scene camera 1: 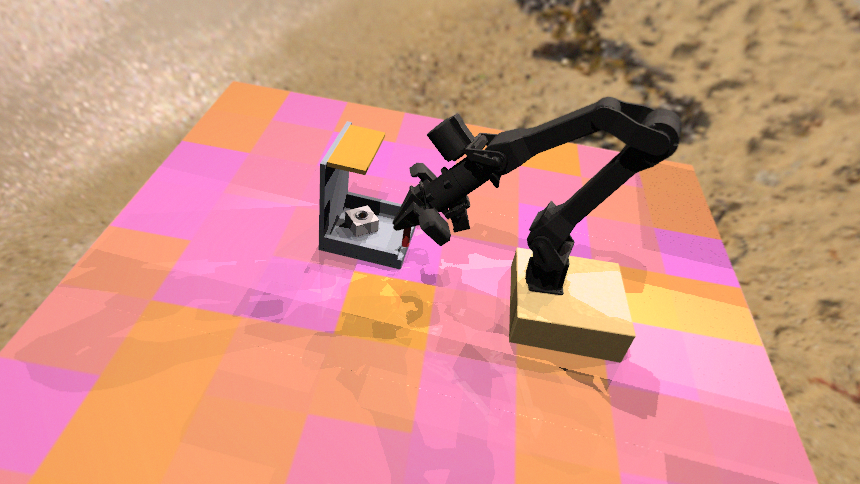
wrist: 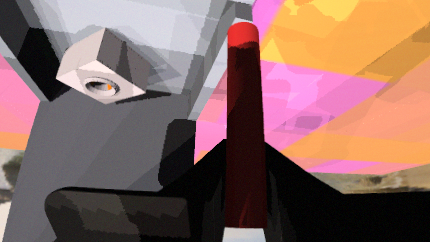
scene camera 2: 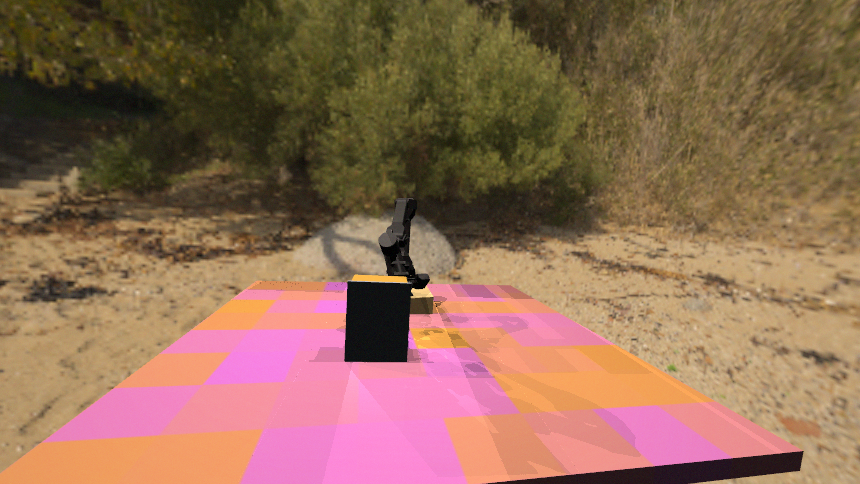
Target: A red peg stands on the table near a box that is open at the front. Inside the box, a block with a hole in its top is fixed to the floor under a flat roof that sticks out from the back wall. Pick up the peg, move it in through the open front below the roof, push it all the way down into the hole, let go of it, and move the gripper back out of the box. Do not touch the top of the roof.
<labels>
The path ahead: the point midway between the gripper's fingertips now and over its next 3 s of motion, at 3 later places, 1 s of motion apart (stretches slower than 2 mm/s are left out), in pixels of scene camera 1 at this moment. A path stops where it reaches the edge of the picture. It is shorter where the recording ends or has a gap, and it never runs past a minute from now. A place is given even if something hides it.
My gripper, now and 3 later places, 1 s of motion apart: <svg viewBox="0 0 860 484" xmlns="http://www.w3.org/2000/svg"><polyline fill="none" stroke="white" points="394,226 384,204 366,196 359,195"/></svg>
</labels>
